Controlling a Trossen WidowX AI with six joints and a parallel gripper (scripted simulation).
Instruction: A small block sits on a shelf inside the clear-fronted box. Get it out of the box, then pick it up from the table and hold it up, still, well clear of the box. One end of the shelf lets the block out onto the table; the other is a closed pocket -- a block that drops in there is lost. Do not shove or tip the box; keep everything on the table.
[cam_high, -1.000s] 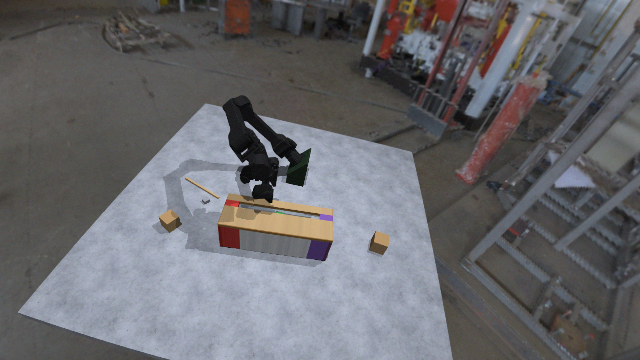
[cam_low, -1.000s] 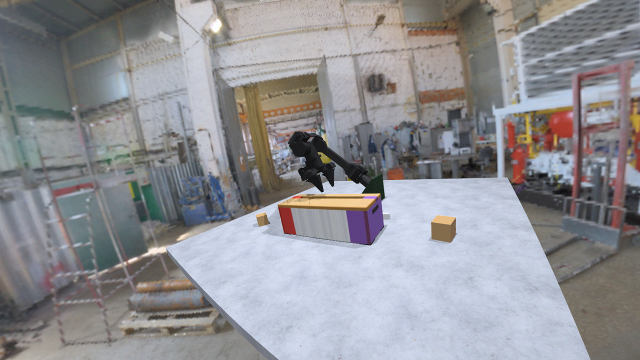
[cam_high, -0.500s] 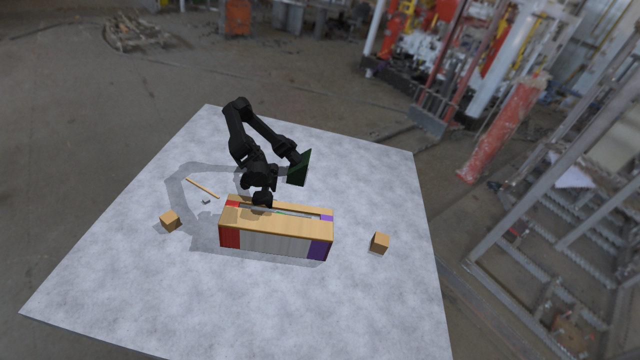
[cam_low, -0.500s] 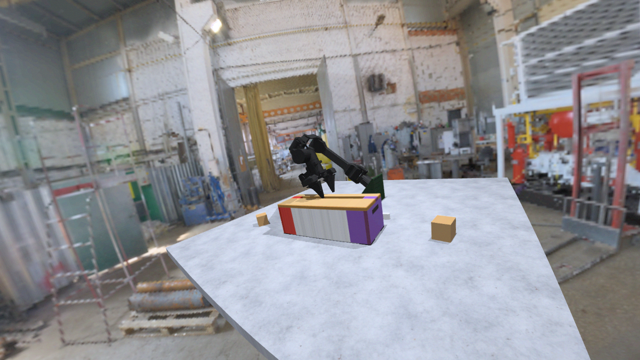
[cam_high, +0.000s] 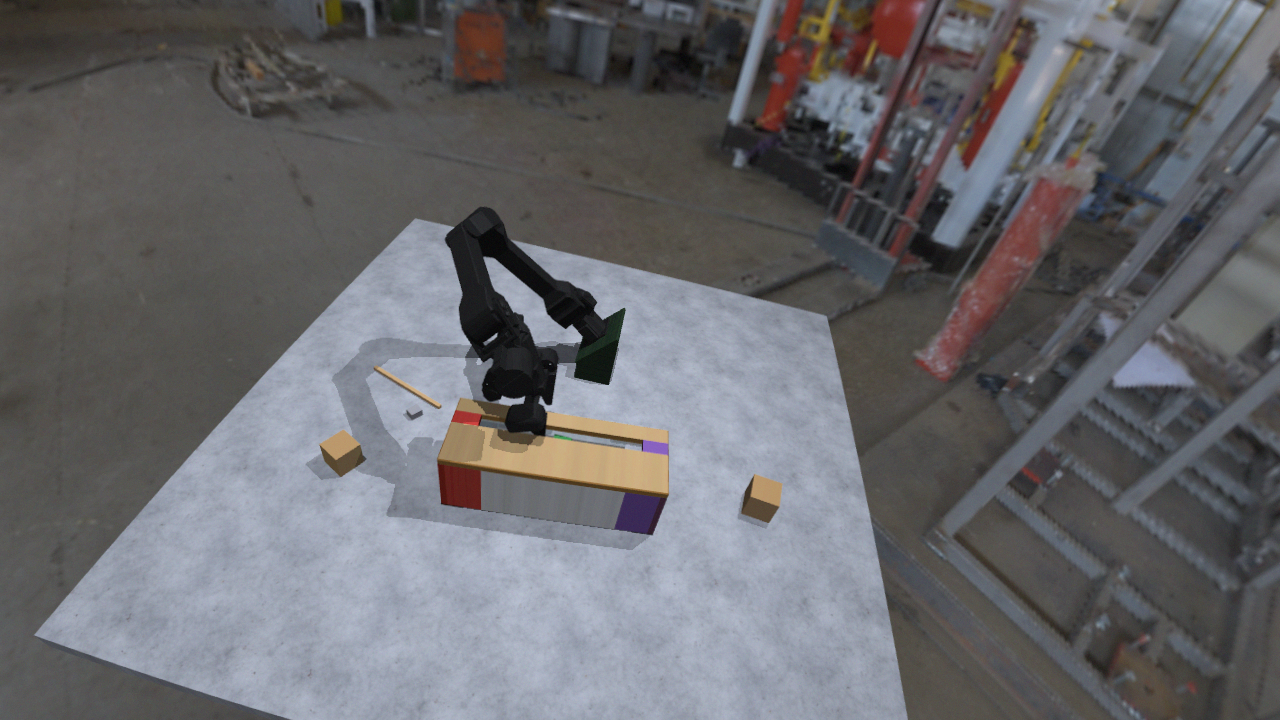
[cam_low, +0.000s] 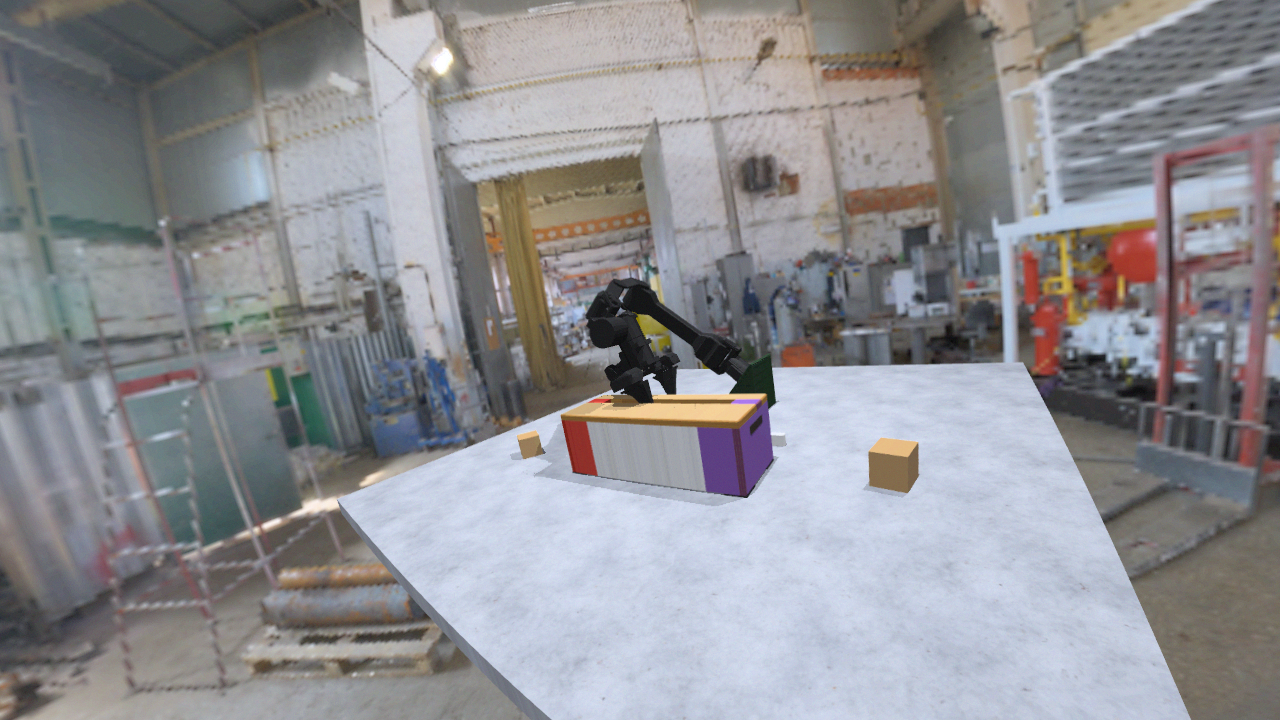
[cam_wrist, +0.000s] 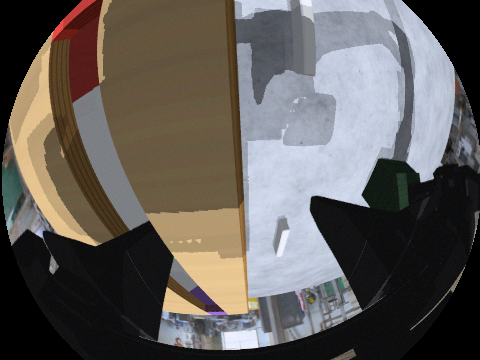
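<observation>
Now: the green block 50 mm ahead of my gripper tip, 40 mm to the left of it and 10 mm below it. Also, from my gripper tip: thin wooden stick (310 mm to the right, 100 mm below, 100 mm behind); then small grey piece (270 mm to the right, 90 mm below, 30 mm behind); then tan cube (350 mm to the right, 110 mm ahead, 70 mm below).
</observation>
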